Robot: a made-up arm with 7 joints. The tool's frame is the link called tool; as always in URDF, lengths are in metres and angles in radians.
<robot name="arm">
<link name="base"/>
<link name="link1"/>
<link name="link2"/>
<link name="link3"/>
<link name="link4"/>
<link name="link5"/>
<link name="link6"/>
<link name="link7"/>
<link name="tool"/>
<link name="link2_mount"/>
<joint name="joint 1" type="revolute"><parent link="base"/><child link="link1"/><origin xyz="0.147 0.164 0.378" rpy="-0.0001 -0.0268 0"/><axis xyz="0 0 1"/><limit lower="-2.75" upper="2.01"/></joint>
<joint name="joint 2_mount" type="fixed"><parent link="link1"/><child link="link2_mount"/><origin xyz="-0.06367 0.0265 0.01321"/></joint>
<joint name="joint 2" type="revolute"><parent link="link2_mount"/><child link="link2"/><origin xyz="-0.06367 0.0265 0.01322" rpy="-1.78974 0.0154 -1.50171"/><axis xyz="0 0 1"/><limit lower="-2.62" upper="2.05"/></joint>
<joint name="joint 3" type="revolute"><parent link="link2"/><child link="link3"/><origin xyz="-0.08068 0.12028 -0.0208" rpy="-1.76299 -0.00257 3.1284"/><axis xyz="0 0 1"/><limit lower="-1.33" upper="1.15"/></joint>
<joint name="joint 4" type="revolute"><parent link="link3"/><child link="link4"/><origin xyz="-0.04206 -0.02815 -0.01" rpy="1.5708 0 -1.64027"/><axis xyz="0 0 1"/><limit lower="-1.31" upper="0.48"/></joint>
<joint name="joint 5" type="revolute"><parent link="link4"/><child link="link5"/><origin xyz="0.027 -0.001 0.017" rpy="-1.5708 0 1.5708"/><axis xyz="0 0 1"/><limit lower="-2.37" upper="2.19"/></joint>
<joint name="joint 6" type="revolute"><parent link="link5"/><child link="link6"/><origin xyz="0.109 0.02 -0.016" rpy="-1.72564 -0.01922 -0.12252"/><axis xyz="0 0 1"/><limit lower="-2.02" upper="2.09"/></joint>
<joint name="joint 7" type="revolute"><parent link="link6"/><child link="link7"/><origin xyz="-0.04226 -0.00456 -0.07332" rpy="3.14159 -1.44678 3.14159"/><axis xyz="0 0 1"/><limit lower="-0.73" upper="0.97"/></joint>
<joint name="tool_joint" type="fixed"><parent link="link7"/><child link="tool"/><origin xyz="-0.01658 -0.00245 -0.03" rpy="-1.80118 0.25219 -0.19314"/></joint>
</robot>
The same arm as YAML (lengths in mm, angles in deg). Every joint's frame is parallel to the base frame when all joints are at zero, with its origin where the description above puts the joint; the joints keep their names.
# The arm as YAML. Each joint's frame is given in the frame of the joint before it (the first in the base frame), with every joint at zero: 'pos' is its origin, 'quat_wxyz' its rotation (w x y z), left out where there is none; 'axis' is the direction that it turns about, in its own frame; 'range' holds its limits. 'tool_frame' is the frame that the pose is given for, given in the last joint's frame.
length_unit: mm
angle_unit: deg
joints:
  - joint: joint 1
    pos: [147.0, 164.0, 378.0]
    axis: [-0.026801, 0.0001, 0.999641]
    range: [-157.56, 115.16]
  - joint: joint 2
    pos: [-128.0, 53.0, 23.0]
    axis: [0.979039, 0.070703, -0.191008]
    range: [-150.11, 117.46]
  - joint: joint 3
    pos: [-49.0, 79.0, -113.0]
    axis: [0.0, 0.0, 1.0]
    range: [-76.2, 65.89]
  - joint: joint 4
    pos: [31.0, -40.0, -10.0]
    axis: [0.0, -1.0, 0.0]
    range: [-75.06, 27.5]
  - joint: joint 5
    pos: [27.0, -17.0, -1.0]
    axis: [-1.0, 0.0, 0.0]
    range: [-135.79, 125.48]
  - joint: joint 6
    pos: [16.0, 20.0, 109.0]
    axis: [0.154195, 0.980267, 0.123696]
    range: [-115.74, 119.75]
  - joint: joint 7
    pos: [-15.0, -66.0, -51.0]
    axis: [0.0, 0.0, -1.0]
    range: [-41.83, 55.58]
tool_frame:
  pos: [-5.0, -16.0, 30.0]
  quat_wxyz: [0.48321, 0.498543, 0.375352, 0.614064]

